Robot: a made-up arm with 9 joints. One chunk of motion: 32 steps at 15 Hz.
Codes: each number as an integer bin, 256 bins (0 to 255) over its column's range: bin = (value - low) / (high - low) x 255, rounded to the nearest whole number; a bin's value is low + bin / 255 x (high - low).
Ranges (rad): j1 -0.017..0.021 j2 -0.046..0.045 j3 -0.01..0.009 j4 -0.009..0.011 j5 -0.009..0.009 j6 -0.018..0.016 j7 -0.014..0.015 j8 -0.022..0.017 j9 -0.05..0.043
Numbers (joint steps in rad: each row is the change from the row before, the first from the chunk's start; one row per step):
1: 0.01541 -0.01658 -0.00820 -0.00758 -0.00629 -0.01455 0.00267 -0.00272 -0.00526
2: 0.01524 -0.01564 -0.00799 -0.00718 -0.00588 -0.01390 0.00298 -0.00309 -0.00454
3: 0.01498 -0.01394 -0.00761 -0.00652 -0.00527 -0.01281 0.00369 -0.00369 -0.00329
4: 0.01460 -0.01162 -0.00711 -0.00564 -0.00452 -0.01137 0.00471 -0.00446 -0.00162
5: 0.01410 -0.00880 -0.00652 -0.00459 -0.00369 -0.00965 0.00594 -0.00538 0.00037
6: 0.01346 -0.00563 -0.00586 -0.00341 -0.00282 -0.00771 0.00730 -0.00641 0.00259
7: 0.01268 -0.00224 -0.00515 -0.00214 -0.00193 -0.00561 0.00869 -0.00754 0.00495
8: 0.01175 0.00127 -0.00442 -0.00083 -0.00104 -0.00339 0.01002 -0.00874 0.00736
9: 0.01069 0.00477 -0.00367 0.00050 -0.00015 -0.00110 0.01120 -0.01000 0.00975
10: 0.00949 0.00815 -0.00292 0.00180 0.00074 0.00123 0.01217 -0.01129 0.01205
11: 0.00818 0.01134 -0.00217 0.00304 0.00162 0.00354 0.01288 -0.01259 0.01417
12: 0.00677 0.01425 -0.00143 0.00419 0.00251 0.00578 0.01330 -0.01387 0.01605
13: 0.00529 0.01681 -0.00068 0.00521 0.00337 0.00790 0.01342 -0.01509 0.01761
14: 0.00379 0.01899 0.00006 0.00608 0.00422 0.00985 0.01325 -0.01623 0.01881
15: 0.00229 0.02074 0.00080 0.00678 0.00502 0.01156 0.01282 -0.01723 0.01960
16: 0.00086 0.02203 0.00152 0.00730 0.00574 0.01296 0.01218 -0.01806 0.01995
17: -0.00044 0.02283 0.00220 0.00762 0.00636 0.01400 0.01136 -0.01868 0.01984
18: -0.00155 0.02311 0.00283 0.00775 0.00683 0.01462 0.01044 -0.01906 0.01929
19: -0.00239 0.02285 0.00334 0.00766 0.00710 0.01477 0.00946 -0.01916 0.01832
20: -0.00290 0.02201 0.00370 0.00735 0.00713 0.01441 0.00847 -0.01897 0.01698
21: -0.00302 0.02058 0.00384 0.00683 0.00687 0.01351 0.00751 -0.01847 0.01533
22: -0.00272 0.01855 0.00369 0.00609 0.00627 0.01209 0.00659 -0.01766 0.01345
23: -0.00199 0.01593 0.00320 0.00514 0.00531 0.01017 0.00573 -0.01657 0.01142
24: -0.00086 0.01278 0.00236 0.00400 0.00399 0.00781 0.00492 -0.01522 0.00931
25: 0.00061 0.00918 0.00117 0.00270 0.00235 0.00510 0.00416 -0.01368 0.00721
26: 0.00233 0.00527 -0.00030 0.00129 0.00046 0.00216 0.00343 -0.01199 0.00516
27: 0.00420 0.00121 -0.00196 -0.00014 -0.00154 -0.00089 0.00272 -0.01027 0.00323
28: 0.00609 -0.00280 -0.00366 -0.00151 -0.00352 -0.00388 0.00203 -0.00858 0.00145
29: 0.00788 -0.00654 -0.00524 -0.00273 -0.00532 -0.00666 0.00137 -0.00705 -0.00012
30: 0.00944 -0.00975 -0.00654 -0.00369 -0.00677 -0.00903 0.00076 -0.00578 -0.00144
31: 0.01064 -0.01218 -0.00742 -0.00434 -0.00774 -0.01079 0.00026 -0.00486 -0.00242
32: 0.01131 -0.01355 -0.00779 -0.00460 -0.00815 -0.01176 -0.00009 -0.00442 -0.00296
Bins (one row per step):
1: 217 82 24 18 38 26 147 126 123
2: 216 85 27 23 44 31 149 124 125
3: 215 90 32 32 53 39 156 120 128
4: 212 96 39 43 63 50 165 115 133
5: 209 104 47 56 75 63 175 109 138
6: 204 113 56 71 88 77 187 102 144
7: 199 123 65 87 100 93 200 95 151
8: 193 132 75 104 113 110 211 87 157
9: 186 142 85 121 125 127 222 78 164
10: 178 152 95 138 138 144 230 70 170
11: 169 161 105 154 150 162 236 62 176
12: 160 169 115 168 163 178 240 53 181
13: 150 176 125 181 175 194 241 45 185
14: 140 182 135 192 187 209 240 38 189
15: 129 187 145 201 199 222 236 31 191
16: 120 191 155 208 209 232 230 26 192
17: 111 193 164 212 218 240 223 22 191
18: 104 194 172 214 224 245 215 19 190
19: 98 193 179 212 228 246 206 19 187
20: 95 191 184 208 229 243 198 20 184
21: 94 187 186 202 225 236 189 23 179
22: 96 181 184 192 216 226 181 28 174
23: 101 174 177 180 203 211 173 36 168
24: 108 165 166 166 184 194 166 44 163
25: 118 155 150 149 161 173 160 54 157
26: 130 144 130 131 134 151 153 65 151
27: 142 132 108 113 106 128 147 77 146
28: 155 121 85 95 78 106 141 88 141
29: 167 111 64 80 52 85 135 98 137
30: 177 102 46 68 32 67 130 106 133
31: 185 95 35 59 18 54 125 112 130
32: 190 91 30 56 12 47 122 115 129

